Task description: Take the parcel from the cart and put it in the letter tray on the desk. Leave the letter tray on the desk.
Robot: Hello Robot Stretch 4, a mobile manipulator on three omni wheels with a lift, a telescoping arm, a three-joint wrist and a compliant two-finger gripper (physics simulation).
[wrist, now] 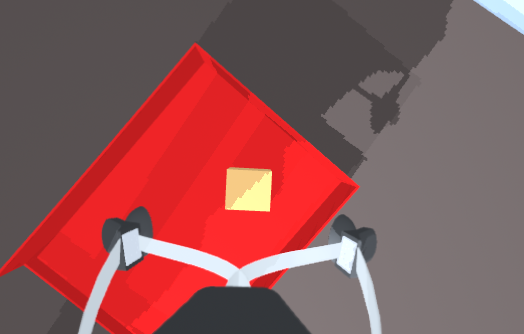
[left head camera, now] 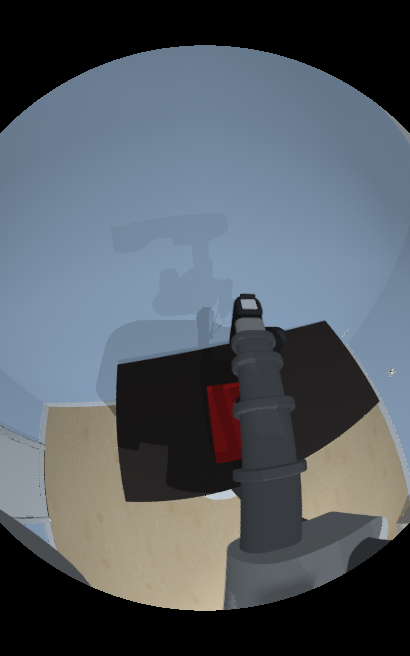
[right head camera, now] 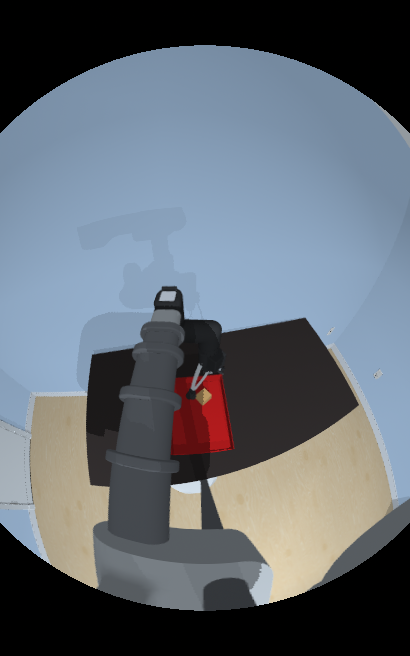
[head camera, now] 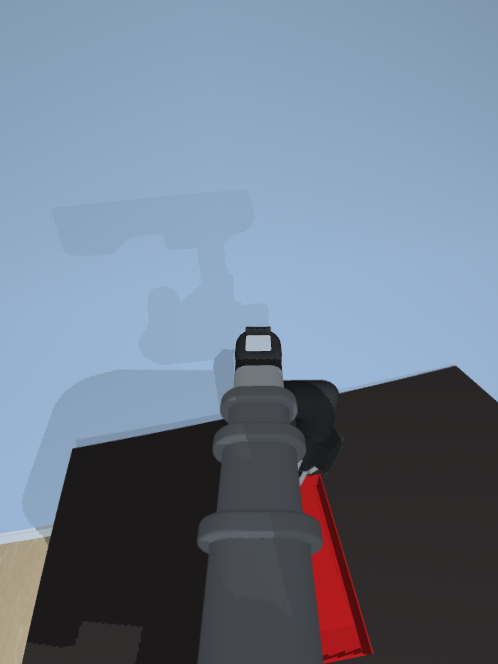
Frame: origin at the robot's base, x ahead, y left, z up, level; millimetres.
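Seen in the pictures: gripper, fingertip midpoint: [wrist: 242, 230] [right head camera: 205, 384].
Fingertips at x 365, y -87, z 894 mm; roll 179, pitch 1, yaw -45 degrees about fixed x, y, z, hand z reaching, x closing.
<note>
A point is followed by its place in that frame.
The parcel [right head camera: 203, 396] @[x 366, y -82, z 744 mm] [wrist: 248, 190] @[x 375, y -80, z 745 mm], a small tan block, lies inside the red letter tray [head camera: 343, 589] @[x 235, y -188, z 694 mm] [left head camera: 218, 425] @[x 268, y 30, z 695 mm] [right head camera: 215, 430] @[x 214, y -139, z 695 mm] [wrist: 170, 130] @[x 346, y 49, z 694 mm], on its floor and apart from the walls. The tray rests on the dark desk [head camera: 134, 536] @[x 337, y 326, z 692 mm] [left head camera: 325, 390] @[x 396, y -588, z 692 mm] [right head camera: 280, 390] @[x 405, y -487, z 692 mm] [wrist: 425, 260] @[x 490, y -329, z 692 mm]. My gripper [wrist: 242, 230] @[x 365, y -87, z 894 mm] is open and empty above the tray, its fingers spread wide and apart from the parcel. In the wrist view the right fingertip shows beyond the tray's edge. The arm covers part of the tray in the head views, and the parcel does not show in the head camera or left head camera views. The cart does not show.
My extended arm [head camera: 257, 579] @[x 137, y 2, z 1310 mm] [left head camera: 267, 430] @[x 132, y 6, z 1310 mm] [right head camera: 145, 420] @[x 132, y -6, z 1310 mm] reaches over the desk. A blue wall [head camera: 321, 160] @[x 817, y -145, z 1466 mm] [left head camera: 200, 150] @[x 758, y 100, z 1650 mm] [right head camera: 225, 150] @[x 813, y -130, z 1642 mm] stands behind the desk. Wooden floor [left head camera: 150, 550] @[x -834, y 507, z -28 mm] [right head camera: 300, 500] @[x -447, y -929, z -28 mm] shows around the desk.
</note>
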